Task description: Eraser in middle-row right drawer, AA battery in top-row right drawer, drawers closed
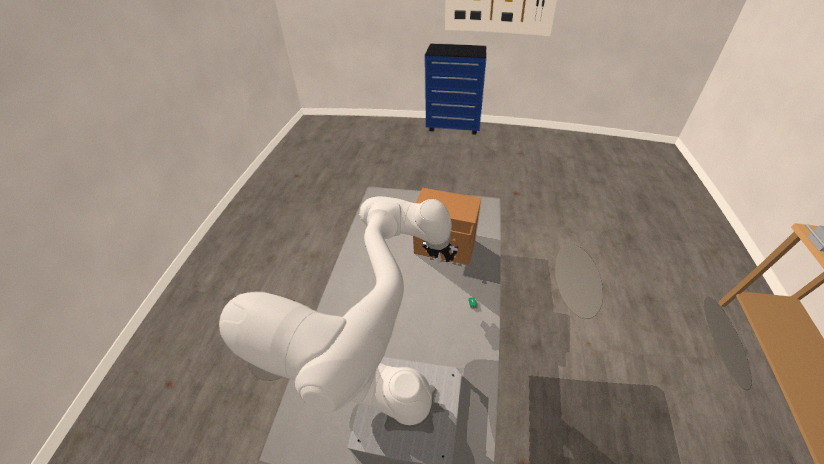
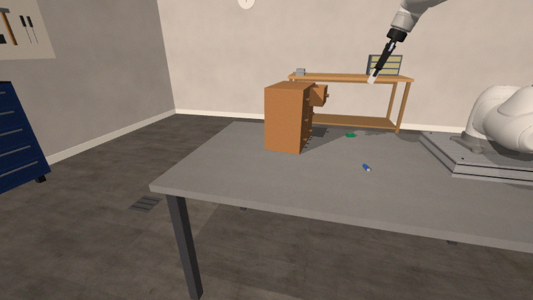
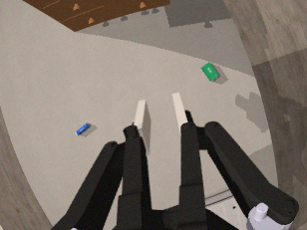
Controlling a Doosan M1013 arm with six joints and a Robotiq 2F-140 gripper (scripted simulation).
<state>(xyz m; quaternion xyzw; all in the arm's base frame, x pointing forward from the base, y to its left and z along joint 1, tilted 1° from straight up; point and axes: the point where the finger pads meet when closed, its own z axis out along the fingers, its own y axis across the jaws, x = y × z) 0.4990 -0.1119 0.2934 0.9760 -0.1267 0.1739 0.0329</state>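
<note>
The blue AA battery lies 4 cm ahead of my hand, 26 cm to the left of it and 36 cm below it.
</note>
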